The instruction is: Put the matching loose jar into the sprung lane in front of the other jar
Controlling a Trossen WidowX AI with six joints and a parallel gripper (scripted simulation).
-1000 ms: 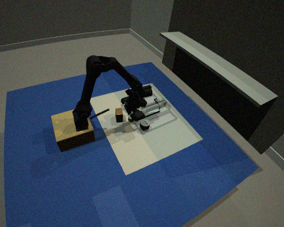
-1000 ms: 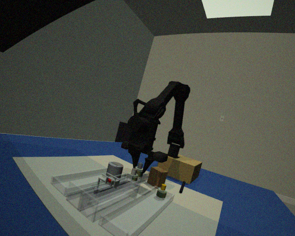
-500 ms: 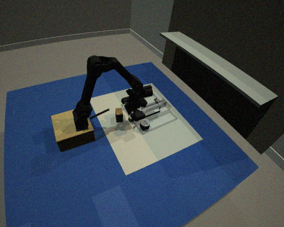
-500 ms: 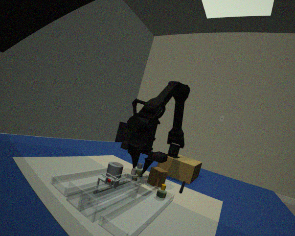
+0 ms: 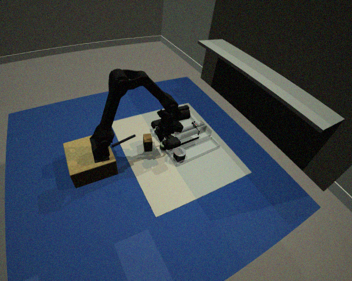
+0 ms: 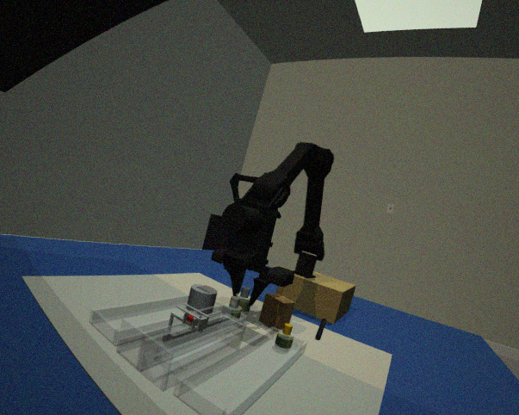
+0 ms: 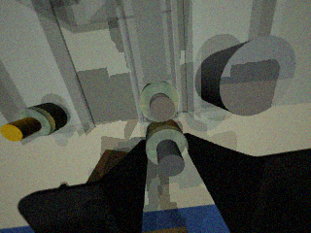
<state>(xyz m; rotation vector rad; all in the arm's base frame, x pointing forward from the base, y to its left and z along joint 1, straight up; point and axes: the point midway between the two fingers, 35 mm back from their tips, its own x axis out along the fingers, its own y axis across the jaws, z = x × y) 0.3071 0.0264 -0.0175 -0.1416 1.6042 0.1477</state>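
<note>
Now: gripper tip 6 cm short of the wide grey cylinder, 7 cm to the left of it and 2 cm above it. Also, from my gripper tip: brown block 7 cm behind, 5 cm to the left, 1 cm below; sprung lane 17 cm ahead, 6 cm to the left, 3 cm below; dark rod 18 cm behind, 13 cm to the left, 4 cm below.
</note>
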